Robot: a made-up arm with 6 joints. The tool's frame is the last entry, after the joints. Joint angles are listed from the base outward. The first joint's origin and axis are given. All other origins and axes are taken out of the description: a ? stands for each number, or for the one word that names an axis. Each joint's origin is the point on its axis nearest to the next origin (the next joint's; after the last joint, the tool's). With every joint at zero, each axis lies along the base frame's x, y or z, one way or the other. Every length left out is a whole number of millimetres.
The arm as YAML. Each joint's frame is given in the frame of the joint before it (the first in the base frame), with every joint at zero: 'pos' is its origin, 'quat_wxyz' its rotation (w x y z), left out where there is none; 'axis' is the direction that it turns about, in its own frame. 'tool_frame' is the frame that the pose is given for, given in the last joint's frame.
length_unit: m
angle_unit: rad
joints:
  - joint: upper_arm
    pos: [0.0, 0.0, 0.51]
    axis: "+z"
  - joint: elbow
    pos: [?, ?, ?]
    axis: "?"
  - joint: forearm
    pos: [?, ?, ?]
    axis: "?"
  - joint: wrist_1
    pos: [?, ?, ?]
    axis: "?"
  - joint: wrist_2
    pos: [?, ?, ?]
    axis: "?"
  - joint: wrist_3
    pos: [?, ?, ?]
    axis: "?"
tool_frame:
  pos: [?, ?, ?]
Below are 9 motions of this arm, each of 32 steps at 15 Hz.
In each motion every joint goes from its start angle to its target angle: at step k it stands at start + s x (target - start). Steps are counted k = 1, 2, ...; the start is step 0. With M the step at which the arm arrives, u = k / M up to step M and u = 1 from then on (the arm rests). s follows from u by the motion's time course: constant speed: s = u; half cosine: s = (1 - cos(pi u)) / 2; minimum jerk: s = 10 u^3 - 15 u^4 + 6 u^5.
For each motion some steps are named. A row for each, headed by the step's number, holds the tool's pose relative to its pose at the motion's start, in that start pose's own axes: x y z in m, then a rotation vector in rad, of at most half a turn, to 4 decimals.
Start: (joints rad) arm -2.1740 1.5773 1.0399 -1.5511 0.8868 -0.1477
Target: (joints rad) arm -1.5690 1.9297 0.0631 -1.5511 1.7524 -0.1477
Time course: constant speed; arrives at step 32
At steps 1, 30, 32:
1: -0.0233 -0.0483 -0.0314 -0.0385 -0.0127 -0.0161
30: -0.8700 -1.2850 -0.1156 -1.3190 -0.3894 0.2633
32: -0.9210 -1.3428 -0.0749 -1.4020 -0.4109 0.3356

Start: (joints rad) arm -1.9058 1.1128 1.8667 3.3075 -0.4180 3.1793
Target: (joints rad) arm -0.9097 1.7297 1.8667 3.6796 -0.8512 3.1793
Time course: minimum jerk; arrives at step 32
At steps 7, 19, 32:
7: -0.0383 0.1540 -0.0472 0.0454 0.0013 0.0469
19: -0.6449 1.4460 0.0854 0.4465 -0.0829 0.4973
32: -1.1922 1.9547 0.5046 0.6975 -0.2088 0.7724

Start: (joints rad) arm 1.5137 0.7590 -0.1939 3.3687 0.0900 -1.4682
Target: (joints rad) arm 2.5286 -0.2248 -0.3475 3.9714 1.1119 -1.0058
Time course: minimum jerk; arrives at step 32
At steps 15, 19, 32:
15: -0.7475 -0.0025 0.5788 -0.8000 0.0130 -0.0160
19: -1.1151 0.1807 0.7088 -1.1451 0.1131 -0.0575
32: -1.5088 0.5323 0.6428 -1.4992 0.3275 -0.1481

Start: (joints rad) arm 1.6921 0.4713 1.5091 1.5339 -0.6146 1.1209
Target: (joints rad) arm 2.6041 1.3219 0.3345 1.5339 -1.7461 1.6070
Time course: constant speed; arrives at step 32
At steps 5, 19, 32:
5: -0.0828 0.0693 0.4640 -0.1974 -0.2504 0.2138
19: -1.0311 0.1652 1.4111 -1.0870 -0.8251 0.3796
32: -2.2318 0.3140 1.4558 -2.1022 -0.7942 -0.0696

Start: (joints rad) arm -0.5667 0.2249 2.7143 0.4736 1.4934 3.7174
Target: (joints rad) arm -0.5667 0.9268 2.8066 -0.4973 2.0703 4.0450
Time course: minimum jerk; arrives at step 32
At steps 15, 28, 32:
15: -0.3099 0.1355 -0.3300 -0.0944 -0.2674 0.3343
28: -0.5694 0.4062 -0.7927 -0.4892 -0.6749 0.6004
32: -0.5744 0.4157 -0.8071 -0.5052 -0.6870 0.6048

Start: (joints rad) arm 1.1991 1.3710 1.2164 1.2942 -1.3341 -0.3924
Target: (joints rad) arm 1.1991 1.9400 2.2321 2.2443 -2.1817 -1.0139
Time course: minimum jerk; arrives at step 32
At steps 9, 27, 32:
9: 0.0187 0.0336 -0.0185 0.1228 0.0355 -0.1721
27: 0.0069 0.2791 -0.4059 1.1380 0.1048 -1.2354
32: 0.0040 0.2903 -0.4273 1.1800 0.1027 -1.2744

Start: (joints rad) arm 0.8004 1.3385 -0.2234 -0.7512 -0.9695 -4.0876
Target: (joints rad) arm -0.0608 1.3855 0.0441 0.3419 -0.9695 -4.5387
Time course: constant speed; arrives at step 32
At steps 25, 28, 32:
25: -0.4930 0.3401 -1.0907 0.2546 0.2147 -0.0906
28: -0.5116 0.4216 -1.2254 0.2993 0.2471 -0.1014
32: -0.5209 0.5423 -1.4010 0.3632 0.2915 -0.1137

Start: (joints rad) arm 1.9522 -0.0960 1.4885 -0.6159 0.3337 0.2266
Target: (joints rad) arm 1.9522 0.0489 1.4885 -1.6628 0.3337 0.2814
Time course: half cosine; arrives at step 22
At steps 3, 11, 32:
3: -0.0015 -0.0080 -0.0142 0.0409 0.0095 -0.0175
11: -0.0257 -0.0866 -0.1613 0.4486 0.0988 -0.2068
32: -0.0708 -0.1647 -0.3285 0.8885 0.1794 -0.4395

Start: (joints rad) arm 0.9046 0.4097 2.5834 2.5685 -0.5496 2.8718
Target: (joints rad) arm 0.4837 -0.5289 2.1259 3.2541 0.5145 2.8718
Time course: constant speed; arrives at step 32
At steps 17, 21, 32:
17: 0.5519 0.5192 -0.0123 -0.4491 0.4546 0.2587
21: 0.6304 0.6824 -0.0047 -0.5781 0.5308 0.2854
32: 0.7255 1.1787 0.0469 -0.9479 0.6636 0.2857

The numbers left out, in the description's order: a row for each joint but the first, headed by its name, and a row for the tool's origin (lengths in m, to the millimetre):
elbow: xyz 0.18 0.0 0.0, axis +y
forearm: xyz 0.0 0.0 1.39, axis -y
wrist_1: xyz 0.66 0.0 0.23, axis -x
wrist_2: xyz 0.0 0.0 0.0, axis -y
wrist_3: xyz 0.17 0.0 0.0, axis -x
tool: xyz 0.0 0.0 0.0

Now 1 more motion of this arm.
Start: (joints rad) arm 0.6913 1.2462 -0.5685 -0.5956 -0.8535 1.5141
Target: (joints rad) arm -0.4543 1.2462 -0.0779 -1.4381 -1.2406 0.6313
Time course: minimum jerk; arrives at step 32
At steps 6, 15, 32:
6: -0.0496 -0.0379 -0.0484 0.0866 -0.0876 0.0136
15: -0.3685 -0.3053 -0.5858 0.7190 -0.7977 0.2628
32: -0.3990 -0.4335 -1.6944 1.1976 -1.8185 0.9728

